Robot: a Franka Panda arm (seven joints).
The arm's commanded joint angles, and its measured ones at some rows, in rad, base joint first. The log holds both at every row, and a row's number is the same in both.
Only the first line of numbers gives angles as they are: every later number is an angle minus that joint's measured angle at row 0.
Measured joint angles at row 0:
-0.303, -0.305, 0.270, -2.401, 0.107, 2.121, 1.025
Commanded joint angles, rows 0 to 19:
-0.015, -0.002, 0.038, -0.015, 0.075, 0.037, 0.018
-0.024, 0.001, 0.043, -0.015, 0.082, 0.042, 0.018
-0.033, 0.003, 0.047, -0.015, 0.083, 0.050, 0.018
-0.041, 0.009, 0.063, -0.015, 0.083, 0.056, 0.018
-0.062, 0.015, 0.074, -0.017, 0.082, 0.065, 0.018
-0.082, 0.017, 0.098, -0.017, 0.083, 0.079, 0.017
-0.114, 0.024, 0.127, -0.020, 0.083, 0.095, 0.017
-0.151, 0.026, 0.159, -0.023, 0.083, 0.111, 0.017
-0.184, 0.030, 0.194, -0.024, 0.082, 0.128, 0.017
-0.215, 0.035, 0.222, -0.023, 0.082, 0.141, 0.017
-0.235, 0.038, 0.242, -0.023, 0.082, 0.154, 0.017
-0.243, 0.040, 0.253, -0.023, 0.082, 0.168, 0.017
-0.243, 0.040, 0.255, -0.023, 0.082, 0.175, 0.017
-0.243, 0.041, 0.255, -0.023, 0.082, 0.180, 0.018
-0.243, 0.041, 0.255, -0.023, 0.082, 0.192, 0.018
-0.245, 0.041, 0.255, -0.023, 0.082, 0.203, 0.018
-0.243, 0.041, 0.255, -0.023, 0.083, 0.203, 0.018
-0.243, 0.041, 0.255, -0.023, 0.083, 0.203, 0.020
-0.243, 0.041, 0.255, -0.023, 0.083, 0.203, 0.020
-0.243, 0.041, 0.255, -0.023, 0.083, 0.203, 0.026
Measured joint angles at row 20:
-0.223, 0.044, 0.234, -0.014, 0.069, 0.170, 0.002
